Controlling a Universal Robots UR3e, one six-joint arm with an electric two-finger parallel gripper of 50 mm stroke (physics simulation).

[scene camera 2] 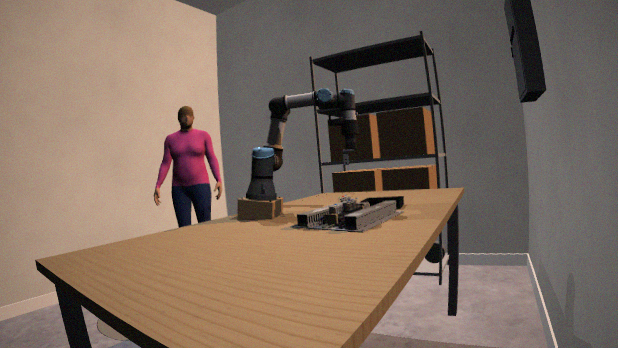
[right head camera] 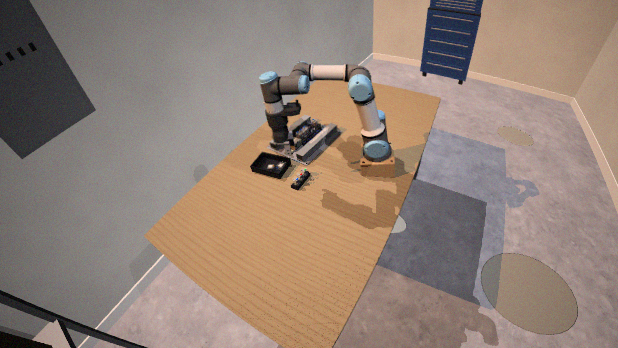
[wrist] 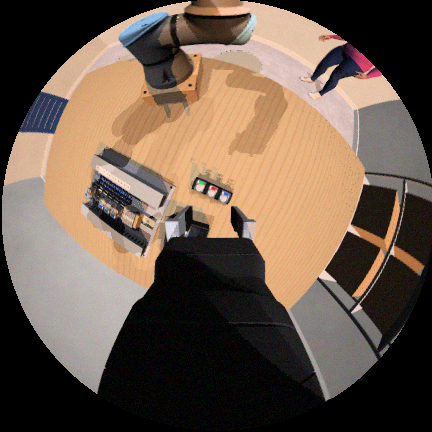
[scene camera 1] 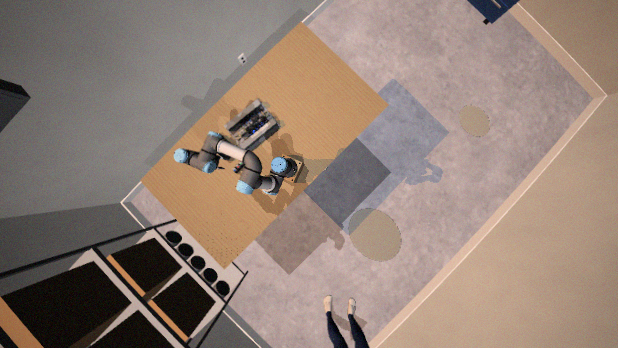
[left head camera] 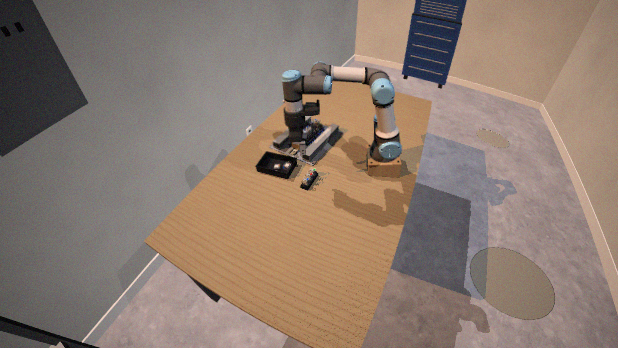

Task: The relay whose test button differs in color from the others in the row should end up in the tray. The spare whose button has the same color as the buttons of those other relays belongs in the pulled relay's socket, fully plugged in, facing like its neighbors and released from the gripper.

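Frame: origin at the arm's base, x back, y right, z up, level; millimetres.
Seen in the pictures: gripper, fingertip midpoint: (scene camera 2: 346, 165) (right head camera: 290, 149) (wrist: 211, 213) (scene camera 1: 224, 163) (left head camera: 303, 149); arm's base, origin of the base link: (scene camera 2: 261, 198) (wrist: 169, 71) (scene camera 1: 287, 168).
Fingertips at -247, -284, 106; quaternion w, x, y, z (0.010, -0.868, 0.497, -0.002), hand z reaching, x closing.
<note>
Offsets run from my fingertips to a thing's top centre, as dx, dy, dz. "*": to the spot under its first point.
My gripper (wrist: 211, 213) (scene camera 2: 346, 161) is open and empty, high above the table near the tray and the spare holder. The black holder {* +33, -36, -163} (left head camera: 306, 186) (right head camera: 297, 186) carries three upright spares with a green button {+13, +44, -134} (wrist: 201, 183), a red button {+24, +13, -134} (wrist: 213, 188) and a blue button {+28, -19, -134} (wrist: 225, 194). The relay row {* -167, +241, -116} (wrist: 108, 210) on the panel shows blue buttons; a gap appears near its far end, but socket details are too small to tell. The black tray {-163, +3, -148} (left head camera: 271, 172) (right head camera: 265, 172) holds two relays, one {-149, -13, -159} (left head camera: 277, 166) left of the other {-118, +30, -159} (left head camera: 287, 165); their button colours cannot be told. My gripper partly hides the tray in the wrist view.
Grey wiring ducts {-75, +262, -140} (left head camera: 322, 142) (right head camera: 319, 142) (wrist: 131, 181) flank the relay row. The arm's wooden base block (left head camera: 384, 167) (scene camera 2: 260, 209) stands near the table's edge. A person (scene camera 2: 187, 157) stands beyond the table, and a shelf unit (scene camera 2: 372, 55) stands behind its end.
</note>
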